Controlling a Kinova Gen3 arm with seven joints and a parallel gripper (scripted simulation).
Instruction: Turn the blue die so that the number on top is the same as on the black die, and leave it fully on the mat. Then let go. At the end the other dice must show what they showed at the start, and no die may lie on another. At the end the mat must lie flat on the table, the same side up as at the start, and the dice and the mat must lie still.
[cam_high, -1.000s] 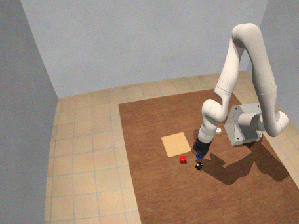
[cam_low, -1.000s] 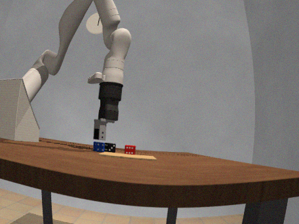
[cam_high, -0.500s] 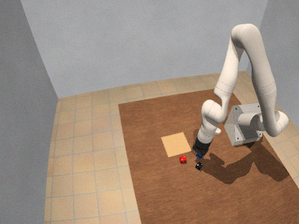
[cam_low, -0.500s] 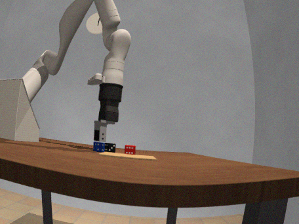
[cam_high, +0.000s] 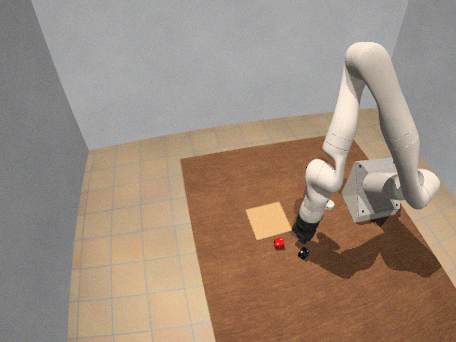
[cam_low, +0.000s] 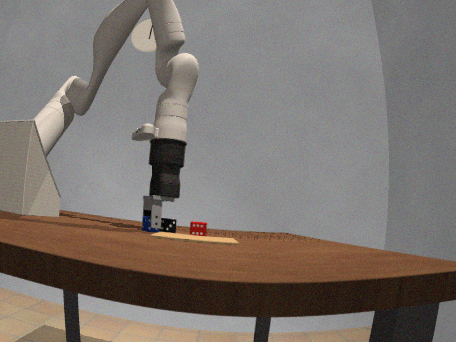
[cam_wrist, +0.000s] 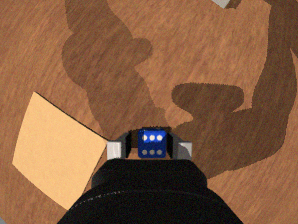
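My hand is 1 cm above the blue die. Round my hand: red die 10 cm ahead, 1 cm below; then black die 3 cm ahead, 7 cm to the left, 1 cm below; then tan mat 10 cm ahead, 11 cm to the right, 2 cm below.
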